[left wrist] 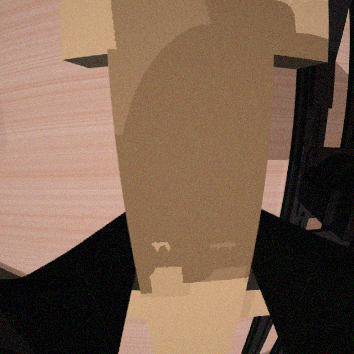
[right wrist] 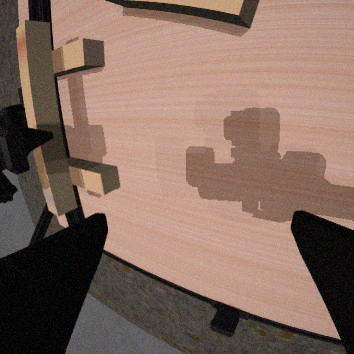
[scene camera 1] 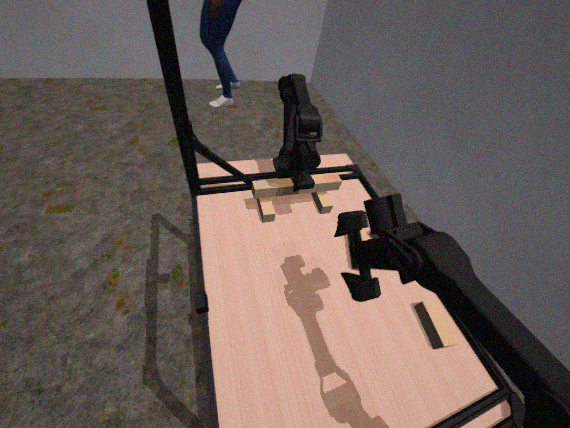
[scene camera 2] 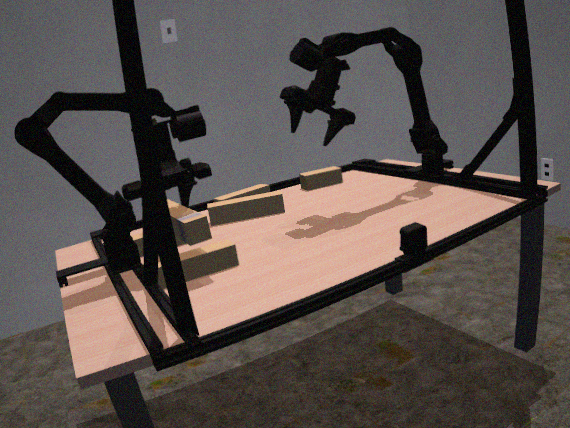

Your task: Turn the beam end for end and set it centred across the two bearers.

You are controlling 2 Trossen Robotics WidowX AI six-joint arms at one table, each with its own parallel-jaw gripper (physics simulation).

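Frame: origin at the left arm's base, x up, y back, z right, level; metres.
Where they show: left gripper, between the fingertips: (left wrist: 188, 214) (right wrist: 46, 134) (scene camera 1: 292, 186); right gripper, between the fingertips: (right wrist: 201, 222) (scene camera 1: 339, 254) (scene camera 2: 309, 139); left arm's base, origin of its link: (left wrist: 331, 182) (scene camera 1: 284, 177) (scene camera 2: 124, 266); right arm's base, origin of its link: (scene camera 2: 433, 172).
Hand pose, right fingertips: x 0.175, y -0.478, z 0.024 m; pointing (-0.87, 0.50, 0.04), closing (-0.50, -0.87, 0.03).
Observation:
Things, the pixels of their top centre, and the offset from my right fingertips.
- long wooden beam, centre of its top: (left wrist: 192, 299) (right wrist: 29, 125) (scene camera 2: 170, 205) (scene camera 1: 299, 180) dz -0.029, dx -0.074, dy +0.346 m
- loose block, centre of its top: (scene camera 2: 320, 170) (scene camera 1: 440, 321) dz -0.292, dx -0.147, dy -0.204 m
The long wooden beam (scene camera 1: 270, 188) (scene camera 2: 197, 230) (left wrist: 192, 150) (right wrist: 42, 90) lies level across two bearers, a little past each; contact cannot be told. Its scene camera 1 right end is reddish; a pale band shows near the other end. One bearer (scene camera 1: 267, 211) (scene camera 2: 215, 259) (left wrist: 87, 30) (right wrist: 110, 180) is nearer scene camera 2; the other bearer (scene camera 1: 325, 204) (scene camera 2: 137, 240) (right wrist: 93, 53) is farther. My left gripper (scene camera 1: 303, 181) (scene camera 2: 171, 202) (left wrist: 188, 214) is shut on the beam around its middle. My right gripper (scene camera 1: 342, 254) (scene camera 2: 309, 137) (right wrist: 201, 222) is open and empty, high above the table.
A loose block (scene camera 1: 440, 325) (scene camera 2: 320, 180) lies near the far table edge in scene camera 2. Two more blocks, one in front (scene camera 2: 245, 210) and one behind (scene camera 2: 245, 191), lie beyond the bearers. A black frame post (scene camera 2: 132, 60) partly hides my left gripper there.

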